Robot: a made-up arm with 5 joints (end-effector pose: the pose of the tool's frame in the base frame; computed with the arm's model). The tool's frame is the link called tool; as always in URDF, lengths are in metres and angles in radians. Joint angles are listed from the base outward.
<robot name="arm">
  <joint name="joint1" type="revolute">
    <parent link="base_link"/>
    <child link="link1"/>
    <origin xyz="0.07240 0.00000 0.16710"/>
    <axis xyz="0 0 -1"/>
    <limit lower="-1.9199" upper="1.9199"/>
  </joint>
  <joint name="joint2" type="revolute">
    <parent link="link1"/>
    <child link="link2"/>
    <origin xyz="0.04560 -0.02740 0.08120"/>
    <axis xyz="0 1 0"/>
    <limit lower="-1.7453" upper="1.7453"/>
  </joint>
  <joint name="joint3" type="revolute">
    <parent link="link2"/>
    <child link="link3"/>
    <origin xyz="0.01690 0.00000 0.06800"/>
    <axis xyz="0 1 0"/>
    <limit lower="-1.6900" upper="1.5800"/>
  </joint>
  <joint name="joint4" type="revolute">
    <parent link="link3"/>
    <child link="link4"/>
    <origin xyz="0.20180 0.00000 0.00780"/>
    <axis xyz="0 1 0"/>
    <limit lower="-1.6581" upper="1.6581"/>
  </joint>
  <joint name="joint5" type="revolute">
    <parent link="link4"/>
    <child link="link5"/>
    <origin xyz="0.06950 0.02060 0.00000"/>
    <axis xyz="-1 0 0"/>
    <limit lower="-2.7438" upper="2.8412"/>
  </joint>
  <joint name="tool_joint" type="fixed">
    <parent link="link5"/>
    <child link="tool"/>
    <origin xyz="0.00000 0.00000 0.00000" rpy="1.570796 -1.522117 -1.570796"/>
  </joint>
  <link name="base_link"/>
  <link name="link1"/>
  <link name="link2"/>
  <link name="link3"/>
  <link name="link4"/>
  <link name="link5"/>
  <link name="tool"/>
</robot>
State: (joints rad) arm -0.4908 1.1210 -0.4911 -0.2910 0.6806
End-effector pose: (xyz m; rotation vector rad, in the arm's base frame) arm 0.3820 0.1577 0.1270 -0.0911 -1.2883 0.9713
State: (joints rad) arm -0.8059 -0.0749 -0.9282 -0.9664 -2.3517
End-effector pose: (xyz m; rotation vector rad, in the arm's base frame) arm 0.1689 0.0907 0.5558 -2.8330 -0.0917 -0.4097
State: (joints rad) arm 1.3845 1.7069 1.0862 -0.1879 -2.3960
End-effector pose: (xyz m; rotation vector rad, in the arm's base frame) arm 0.0405 0.1325 0.1106 0.6659 -1.1364 2.1799
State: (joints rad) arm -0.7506 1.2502 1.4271 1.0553 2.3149
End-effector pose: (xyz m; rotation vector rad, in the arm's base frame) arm -0.0101 -0.0863 0.1951 1.8706 1.9767 1.4484
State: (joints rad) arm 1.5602 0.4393 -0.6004 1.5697 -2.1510
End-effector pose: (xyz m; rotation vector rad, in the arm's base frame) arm 0.0688 -0.2990 0.2741 -0.0675 0.2038 2.5163
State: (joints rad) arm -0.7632 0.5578 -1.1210 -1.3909 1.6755
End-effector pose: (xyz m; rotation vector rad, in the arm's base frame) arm 0.2479 0.1585 0.4758 1.2363 2.6828 0.5332
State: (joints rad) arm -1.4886 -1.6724 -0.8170 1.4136 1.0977
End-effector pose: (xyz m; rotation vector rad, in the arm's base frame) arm 0.0664 -0.1559 0.4357 0.6349 -2.8421 0.7026
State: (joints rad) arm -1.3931 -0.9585 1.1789 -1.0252 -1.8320
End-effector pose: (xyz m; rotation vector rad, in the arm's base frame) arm 0.1227 0.2414 0.3148 2.3829 0.1577 -0.2322
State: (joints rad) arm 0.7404 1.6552 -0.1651 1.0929 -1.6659
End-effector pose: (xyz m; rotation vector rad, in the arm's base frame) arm 0.1247 -0.0570 -0.0116 -0.6040 1.1403 -2.1923
